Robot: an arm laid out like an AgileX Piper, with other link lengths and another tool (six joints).
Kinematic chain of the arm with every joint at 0, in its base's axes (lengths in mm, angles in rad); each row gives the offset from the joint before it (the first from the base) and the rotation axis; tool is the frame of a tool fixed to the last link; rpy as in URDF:
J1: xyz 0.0 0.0 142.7 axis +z
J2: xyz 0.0 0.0 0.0 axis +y
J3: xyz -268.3 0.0 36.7 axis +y
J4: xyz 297.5 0.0 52.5 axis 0.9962 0 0.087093
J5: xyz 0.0 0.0 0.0 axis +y
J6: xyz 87.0 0.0 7.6 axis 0.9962 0 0.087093
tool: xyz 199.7 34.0 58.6 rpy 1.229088 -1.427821 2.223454
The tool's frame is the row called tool.
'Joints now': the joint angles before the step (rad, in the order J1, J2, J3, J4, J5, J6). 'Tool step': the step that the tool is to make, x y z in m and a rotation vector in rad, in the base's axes. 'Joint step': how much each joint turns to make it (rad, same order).
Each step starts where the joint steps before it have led.
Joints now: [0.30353, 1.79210, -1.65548, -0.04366, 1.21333, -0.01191]
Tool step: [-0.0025, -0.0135, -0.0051, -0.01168, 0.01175, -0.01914]
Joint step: [-0.01955, -0.01157, 0.02541, -0.00779, 0.00079, -0.00001]
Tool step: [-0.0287, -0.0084, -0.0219, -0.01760, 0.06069, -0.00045]
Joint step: [0.00000, -0.04894, 0.11136, 0.00000, 0.00079, 0.00042]
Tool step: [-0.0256, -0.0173, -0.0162, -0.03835, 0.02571, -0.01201]
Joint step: [0.00002, -0.07123, 0.12802, -0.03426, -0.02018, 0.01913]
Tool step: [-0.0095, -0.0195, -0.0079, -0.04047, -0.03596, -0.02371]
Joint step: [-0.00015, -0.07335, 0.11920, -0.06079, -0.06474, 0.04447]
